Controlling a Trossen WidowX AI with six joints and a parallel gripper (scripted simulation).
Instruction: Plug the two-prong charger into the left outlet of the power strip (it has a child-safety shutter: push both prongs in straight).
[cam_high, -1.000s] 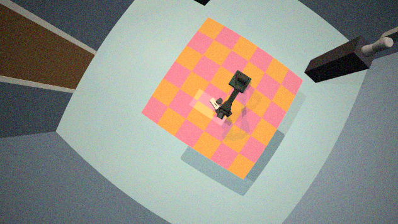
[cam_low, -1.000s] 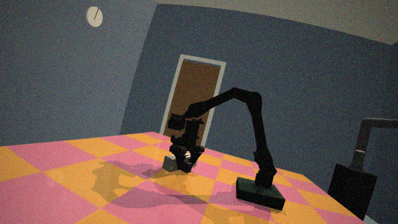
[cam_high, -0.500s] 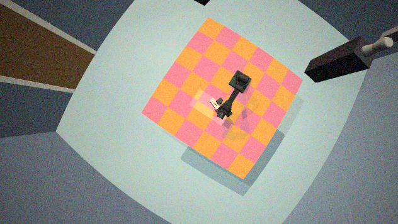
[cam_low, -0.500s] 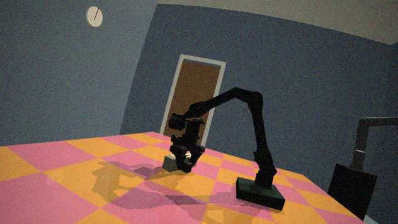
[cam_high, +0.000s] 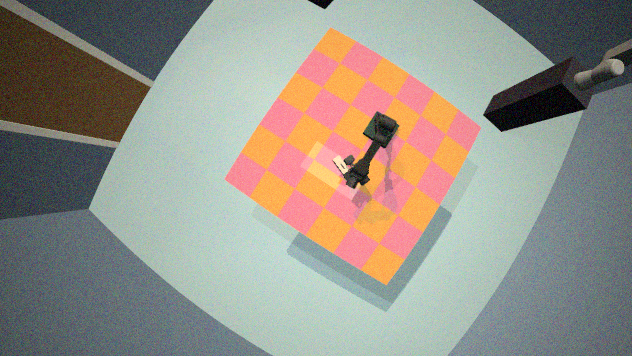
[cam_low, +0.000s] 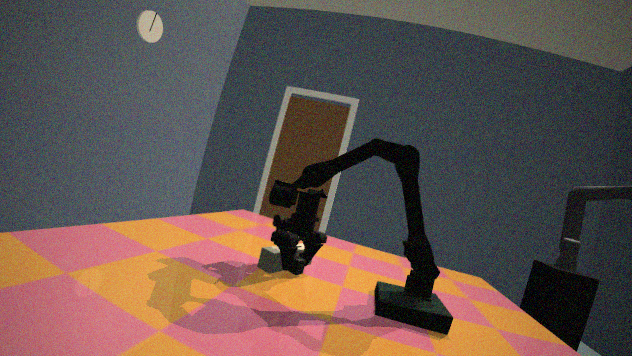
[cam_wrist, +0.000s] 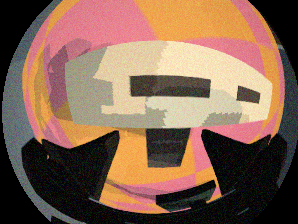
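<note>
Now: gripper tip 20 mm short of the two-prong charger, 10 mm to the left of it and 10 mm below it.
</note>
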